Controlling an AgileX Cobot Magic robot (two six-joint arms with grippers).
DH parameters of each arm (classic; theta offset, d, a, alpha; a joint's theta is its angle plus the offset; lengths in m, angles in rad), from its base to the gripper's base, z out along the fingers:
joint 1: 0 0.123 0 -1.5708
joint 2: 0.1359 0 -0.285 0
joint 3: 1.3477 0 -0.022 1.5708
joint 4: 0 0.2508 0 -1.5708
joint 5: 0 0 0.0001 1.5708
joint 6: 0 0.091 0 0
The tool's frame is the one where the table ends.
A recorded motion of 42 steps. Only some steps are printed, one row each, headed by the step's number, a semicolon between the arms.
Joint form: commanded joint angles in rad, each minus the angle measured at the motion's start. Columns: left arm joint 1, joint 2, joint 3, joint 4, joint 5, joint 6; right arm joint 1, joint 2, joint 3, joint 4, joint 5, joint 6.
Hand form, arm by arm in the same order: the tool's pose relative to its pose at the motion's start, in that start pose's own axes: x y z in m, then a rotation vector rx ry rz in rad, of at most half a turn. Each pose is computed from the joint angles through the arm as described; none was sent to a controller.
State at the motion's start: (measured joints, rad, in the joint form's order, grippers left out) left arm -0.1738 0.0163 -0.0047 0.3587 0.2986 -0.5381; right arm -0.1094 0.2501 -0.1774 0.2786 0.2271 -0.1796
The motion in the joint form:
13: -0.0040 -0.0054 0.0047 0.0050 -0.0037 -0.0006; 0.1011 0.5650 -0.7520 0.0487 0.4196 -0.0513
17: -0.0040 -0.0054 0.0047 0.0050 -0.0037 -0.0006; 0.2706 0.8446 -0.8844 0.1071 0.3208 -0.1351
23: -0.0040 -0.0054 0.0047 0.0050 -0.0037 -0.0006; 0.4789 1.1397 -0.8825 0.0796 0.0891 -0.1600
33: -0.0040 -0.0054 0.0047 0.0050 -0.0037 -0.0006; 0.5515 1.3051 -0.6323 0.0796 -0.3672 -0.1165
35: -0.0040 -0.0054 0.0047 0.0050 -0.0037 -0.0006; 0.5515 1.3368 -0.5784 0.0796 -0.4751 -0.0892
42: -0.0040 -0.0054 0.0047 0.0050 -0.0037 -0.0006; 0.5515 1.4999 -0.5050 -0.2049 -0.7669 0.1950
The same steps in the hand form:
13: 0.0010 0.0000 0.0000 0.0046 -0.0039 0.0049; -0.1628 0.0400 0.0483 -0.2148 0.2315 -0.0613
17: 0.0010 0.0000 0.0000 0.0046 -0.0039 0.0049; -0.1695 0.0830 0.1163 -0.3759 0.2863 -0.1269
23: 0.0010 0.0000 0.0000 0.0046 -0.0039 0.0049; -0.1101 0.1471 0.1857 -0.4788 0.3673 -0.2336
33: 0.0010 0.0000 0.0000 0.0046 -0.0039 0.0049; -0.0145 0.1498 0.2115 -0.3829 0.3446 -0.2277
35: 0.0010 0.0000 0.0000 0.0046 -0.0039 0.0049; 0.0023 0.1436 0.2140 -0.3455 0.3259 -0.2089
42: 0.0010 0.0000 0.0000 0.0046 -0.0039 0.0049; 0.0487 0.1458 0.2275 -0.4038 0.2682 -0.1852

